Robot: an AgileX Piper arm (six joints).
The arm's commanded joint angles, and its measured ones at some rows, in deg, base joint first. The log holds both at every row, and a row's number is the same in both.
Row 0, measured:
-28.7 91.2 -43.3 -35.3 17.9 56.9
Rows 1 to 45, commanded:
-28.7 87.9 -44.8 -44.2 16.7 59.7
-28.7 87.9 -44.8 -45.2 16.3 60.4
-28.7 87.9 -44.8 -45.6 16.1 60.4
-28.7 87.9 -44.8 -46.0 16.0 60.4
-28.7 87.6 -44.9 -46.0 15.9 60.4
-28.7 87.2 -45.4 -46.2 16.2 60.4
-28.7 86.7 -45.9 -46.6 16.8 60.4
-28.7 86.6 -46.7 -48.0 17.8 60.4
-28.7 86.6 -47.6 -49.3 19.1 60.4
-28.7 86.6 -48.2 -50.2 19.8 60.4
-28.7 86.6 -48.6 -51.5 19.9 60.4
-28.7 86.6 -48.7 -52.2 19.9 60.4
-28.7 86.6 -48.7 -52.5 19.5 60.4
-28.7 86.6 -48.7 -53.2 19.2 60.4
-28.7 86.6 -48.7 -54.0 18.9 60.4
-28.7 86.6 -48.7 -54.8 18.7 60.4
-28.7 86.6 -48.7 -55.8 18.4 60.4
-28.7 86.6 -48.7 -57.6 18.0 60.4
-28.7 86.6 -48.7 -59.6 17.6 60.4
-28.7 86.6 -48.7 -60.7 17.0 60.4
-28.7 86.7 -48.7 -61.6 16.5 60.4
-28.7 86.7 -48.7 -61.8 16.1 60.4
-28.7 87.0 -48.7 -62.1 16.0 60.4
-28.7 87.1 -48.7 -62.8 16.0 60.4
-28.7 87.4 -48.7 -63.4 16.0 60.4
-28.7 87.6 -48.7 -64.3 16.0 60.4
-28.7 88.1 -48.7 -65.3 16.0 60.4
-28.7 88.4 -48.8 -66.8 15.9 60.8
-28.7 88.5 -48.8 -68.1 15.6 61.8
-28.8 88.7 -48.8 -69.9 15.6 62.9
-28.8 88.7 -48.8 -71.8 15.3 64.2
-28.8 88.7 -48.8 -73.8 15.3 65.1
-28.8 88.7 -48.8 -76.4 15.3 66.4
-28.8 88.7 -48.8 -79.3 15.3 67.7
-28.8 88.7 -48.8 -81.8 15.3 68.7
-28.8 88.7 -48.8 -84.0 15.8 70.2
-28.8 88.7 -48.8 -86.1 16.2 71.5
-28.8 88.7 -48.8 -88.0 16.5 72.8
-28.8 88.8 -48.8 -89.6 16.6 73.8
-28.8 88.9 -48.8 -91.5 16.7 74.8
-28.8 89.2 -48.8 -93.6 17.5 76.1
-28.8 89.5 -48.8 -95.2 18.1 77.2
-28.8 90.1 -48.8 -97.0 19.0 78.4
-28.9 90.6 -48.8 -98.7 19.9 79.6
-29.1 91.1 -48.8 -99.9 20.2 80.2
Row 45, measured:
-28.7 93.0 -46.3 -87.0 12.8 76.0
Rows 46 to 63, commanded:
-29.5 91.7 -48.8 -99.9 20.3 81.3
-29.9 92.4 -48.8 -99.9 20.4 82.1
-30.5 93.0 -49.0 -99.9 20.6 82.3
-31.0 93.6 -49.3 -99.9 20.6 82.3
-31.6 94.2 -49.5 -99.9 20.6 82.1
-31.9 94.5 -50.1 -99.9 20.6 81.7
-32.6 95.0 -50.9 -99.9 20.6 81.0
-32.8 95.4 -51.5 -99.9 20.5 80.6
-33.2 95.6 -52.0 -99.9 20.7 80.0
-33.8 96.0 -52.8 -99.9 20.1 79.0
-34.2 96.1 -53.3 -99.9 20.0 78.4
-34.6 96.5 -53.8 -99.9 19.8 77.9
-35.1 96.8 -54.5 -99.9 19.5 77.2
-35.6 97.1 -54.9 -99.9 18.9 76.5
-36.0 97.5 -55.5 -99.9 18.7 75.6
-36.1 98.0 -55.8 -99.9 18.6 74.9
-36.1 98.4 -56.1 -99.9 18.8 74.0
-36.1 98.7 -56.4 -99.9 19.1 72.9
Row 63, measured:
-35.5 101.4 -52.4 -93.6 11.2 76.6
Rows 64 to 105, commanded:
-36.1 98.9 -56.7 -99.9 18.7 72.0
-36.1 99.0 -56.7 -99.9 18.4 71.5
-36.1 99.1 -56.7 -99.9 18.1 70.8
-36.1 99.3 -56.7 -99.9 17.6 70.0
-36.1 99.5 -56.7 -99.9 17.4 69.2
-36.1 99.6 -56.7 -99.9 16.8 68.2
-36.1 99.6 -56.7 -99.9 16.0 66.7
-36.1 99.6 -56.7 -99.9 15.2 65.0
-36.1 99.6 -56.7 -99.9 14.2 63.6
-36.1 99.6 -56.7 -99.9 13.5 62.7
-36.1 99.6 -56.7 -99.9 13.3 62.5
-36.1 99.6 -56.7 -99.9 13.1 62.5
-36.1 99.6 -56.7 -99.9 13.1 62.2
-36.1 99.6 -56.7 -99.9 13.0 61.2
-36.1 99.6 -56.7 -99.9 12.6 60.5
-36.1 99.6 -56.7 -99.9 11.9 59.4
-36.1 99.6 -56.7 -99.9 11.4 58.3
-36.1 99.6 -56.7 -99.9 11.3 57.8
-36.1 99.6 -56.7 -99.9 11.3 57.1
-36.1 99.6 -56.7 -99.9 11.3 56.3
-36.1 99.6 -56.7 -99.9 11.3 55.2
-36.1 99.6 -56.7 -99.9 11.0 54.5
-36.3 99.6 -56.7 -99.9 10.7 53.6
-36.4 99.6 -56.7 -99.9 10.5 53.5
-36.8 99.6 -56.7 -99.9 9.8 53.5
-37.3 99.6 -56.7 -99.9 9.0 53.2
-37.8 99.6 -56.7 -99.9 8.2 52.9
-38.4 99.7 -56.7 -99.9 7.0 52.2
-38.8 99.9 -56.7 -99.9 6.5 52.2
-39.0 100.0 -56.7 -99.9 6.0 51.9
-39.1 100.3 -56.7 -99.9 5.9 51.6
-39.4 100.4 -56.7 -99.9 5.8 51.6
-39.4 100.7 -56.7 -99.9 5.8 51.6
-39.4 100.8 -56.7 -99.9 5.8 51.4
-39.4 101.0 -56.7 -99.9 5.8 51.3
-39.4 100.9 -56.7 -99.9 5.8 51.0
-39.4 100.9 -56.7 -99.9 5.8 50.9
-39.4 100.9 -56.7 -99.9 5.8 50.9
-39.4 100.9 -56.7 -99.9 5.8 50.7
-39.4 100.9 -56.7 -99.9 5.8 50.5
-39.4 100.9 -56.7 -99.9 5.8 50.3
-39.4 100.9 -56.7 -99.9 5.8 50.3
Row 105, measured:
-39.2 104.5 -54.3 -97.0 0.6 50.7
